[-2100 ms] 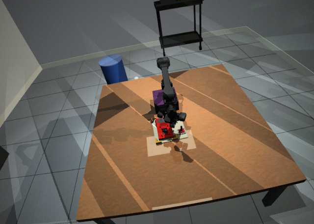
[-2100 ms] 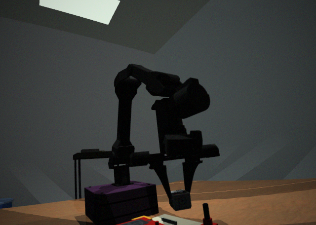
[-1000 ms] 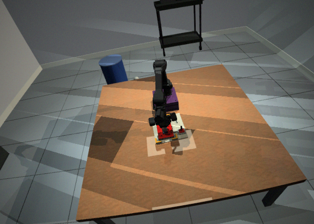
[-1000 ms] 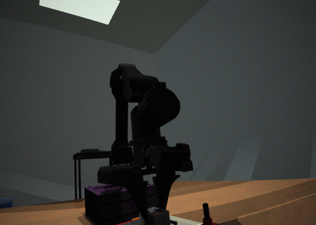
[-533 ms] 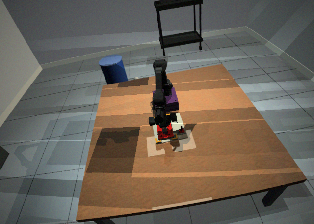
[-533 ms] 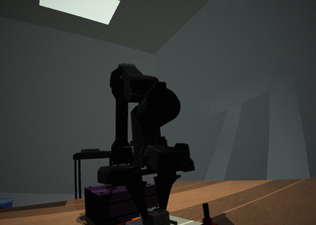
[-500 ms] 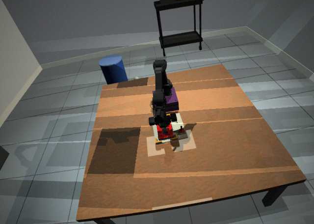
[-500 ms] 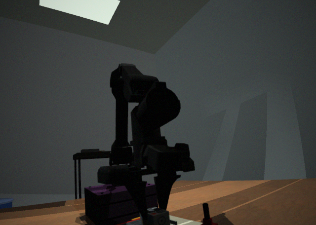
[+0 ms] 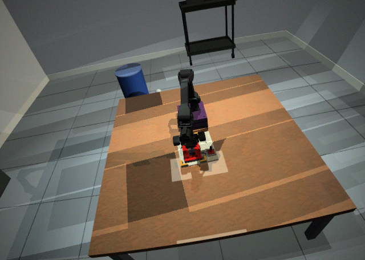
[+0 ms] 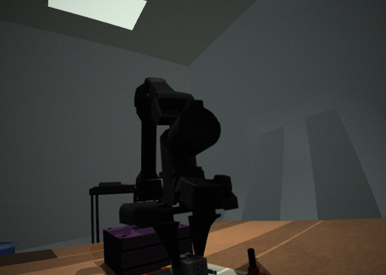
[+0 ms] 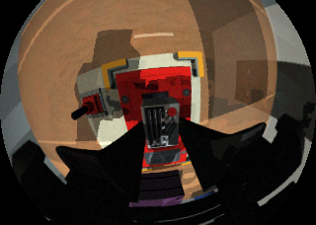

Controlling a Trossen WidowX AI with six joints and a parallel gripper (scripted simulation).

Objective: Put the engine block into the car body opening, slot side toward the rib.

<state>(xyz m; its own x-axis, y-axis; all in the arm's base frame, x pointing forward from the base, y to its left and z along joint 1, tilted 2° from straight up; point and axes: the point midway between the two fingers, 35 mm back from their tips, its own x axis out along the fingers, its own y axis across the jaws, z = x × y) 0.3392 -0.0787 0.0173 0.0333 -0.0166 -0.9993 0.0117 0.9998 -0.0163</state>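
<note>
My gripper tip is 1 cm above the engine block.
</note>
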